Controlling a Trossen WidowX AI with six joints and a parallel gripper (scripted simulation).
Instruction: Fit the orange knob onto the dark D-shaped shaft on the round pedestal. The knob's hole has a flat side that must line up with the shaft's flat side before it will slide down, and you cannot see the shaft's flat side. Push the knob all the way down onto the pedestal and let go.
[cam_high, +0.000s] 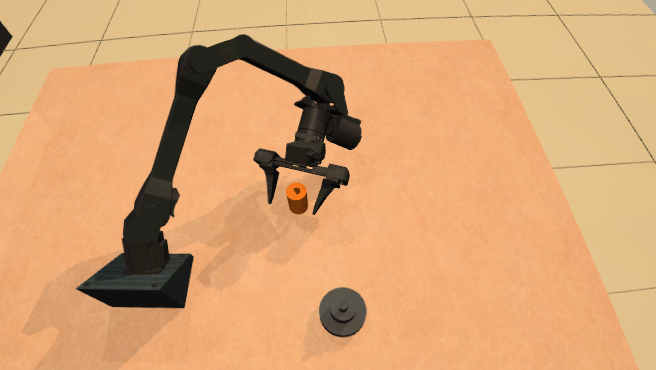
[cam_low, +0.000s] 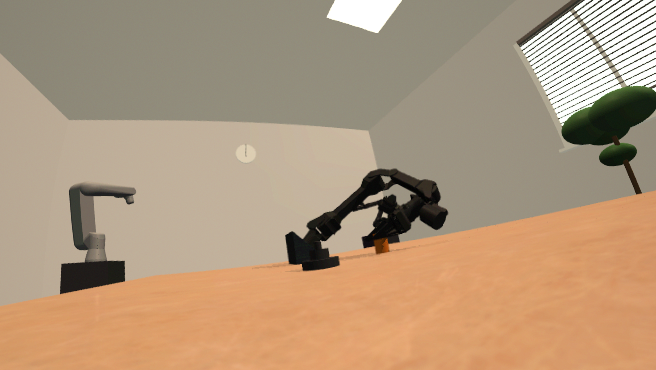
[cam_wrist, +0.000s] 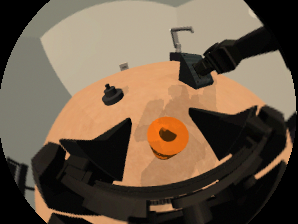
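My gripper tip is 1 cm short of the orange knob, 3 cm to the right of it and 2 cm above it. Round my gripper tip: dark round pedestal 8 cm ahead, 20 cm to the right, 2 cm below.
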